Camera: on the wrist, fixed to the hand. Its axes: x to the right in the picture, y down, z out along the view.
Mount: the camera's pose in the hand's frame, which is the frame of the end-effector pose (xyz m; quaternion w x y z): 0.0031 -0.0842 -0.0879 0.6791 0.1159 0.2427 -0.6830
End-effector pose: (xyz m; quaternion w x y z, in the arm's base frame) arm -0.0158 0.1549 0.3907 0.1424 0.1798 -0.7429 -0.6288
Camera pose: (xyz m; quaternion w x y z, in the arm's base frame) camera 0.0273 0.0637 0.3225 0.1733 -0.7987 0.4200 0.3946
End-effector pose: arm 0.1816 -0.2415 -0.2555 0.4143 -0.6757 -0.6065 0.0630
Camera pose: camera 0.1694 -0.2879 -0.1436 0.5499 -0.0119 -0.7655 -0.3339
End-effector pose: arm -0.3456 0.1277 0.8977 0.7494 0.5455 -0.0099 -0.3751
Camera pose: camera -0.3525 0.1867 0.7914 0.1919 0.5551 0.5043 -0.6330
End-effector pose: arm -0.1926 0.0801 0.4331 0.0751 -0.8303 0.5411 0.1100
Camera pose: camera -0.1054 0.0899 0.5175 0.0910 -0.9515 -0.1687 -0.2408
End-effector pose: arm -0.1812 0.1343 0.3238 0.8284 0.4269 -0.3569 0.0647
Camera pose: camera -0.0971 0.1471 0.2367 0.6439 0.6140 0.2577 -0.3769
